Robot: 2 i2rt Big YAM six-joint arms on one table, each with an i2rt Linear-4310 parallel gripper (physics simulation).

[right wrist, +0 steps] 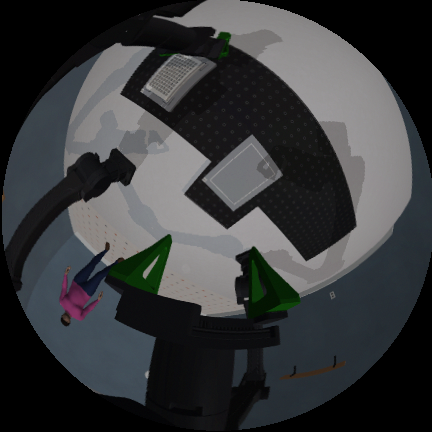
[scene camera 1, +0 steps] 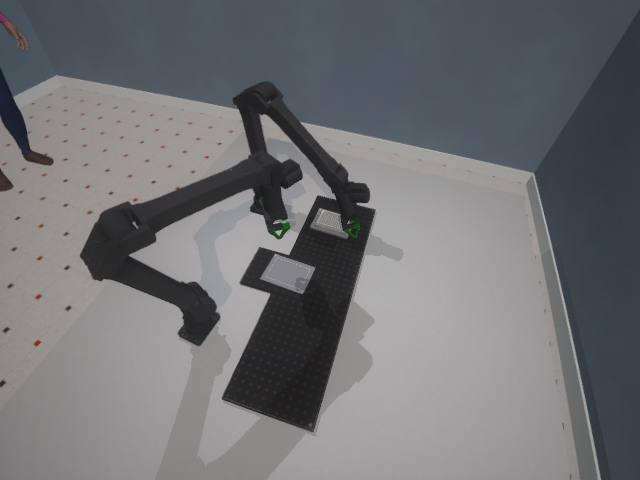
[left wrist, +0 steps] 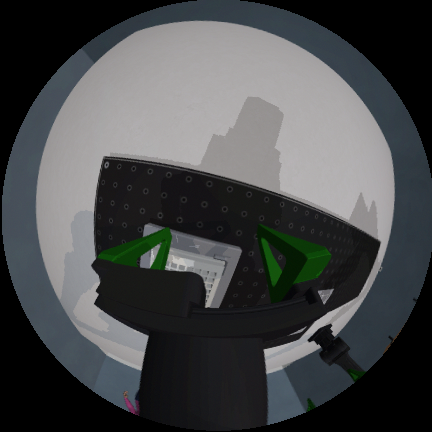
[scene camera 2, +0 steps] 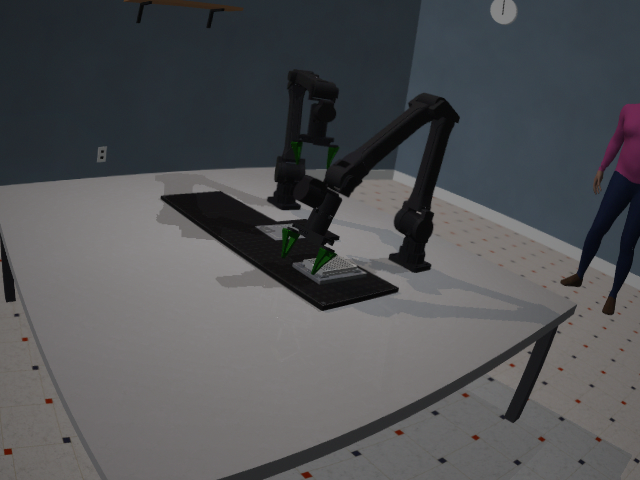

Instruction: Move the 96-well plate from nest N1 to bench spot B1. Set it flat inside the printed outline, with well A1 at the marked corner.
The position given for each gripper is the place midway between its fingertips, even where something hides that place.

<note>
The left gripper point(scene camera 2: 297, 266) is open and holds nothing. Also in view: a white well plate point(left wrist: 210, 269). The right gripper point(scene camera 2: 312, 166) is open and holds nothing.
The white well plate also shows in the right wrist view point(right wrist: 179, 68). The left gripper also shows in the right wrist view point(right wrist: 207, 50) and in the left wrist view point(left wrist: 212, 230). The right gripper is seen too in the right wrist view point(right wrist: 210, 244) and in scene camera 1 point(scene camera 1: 276, 227).
</note>
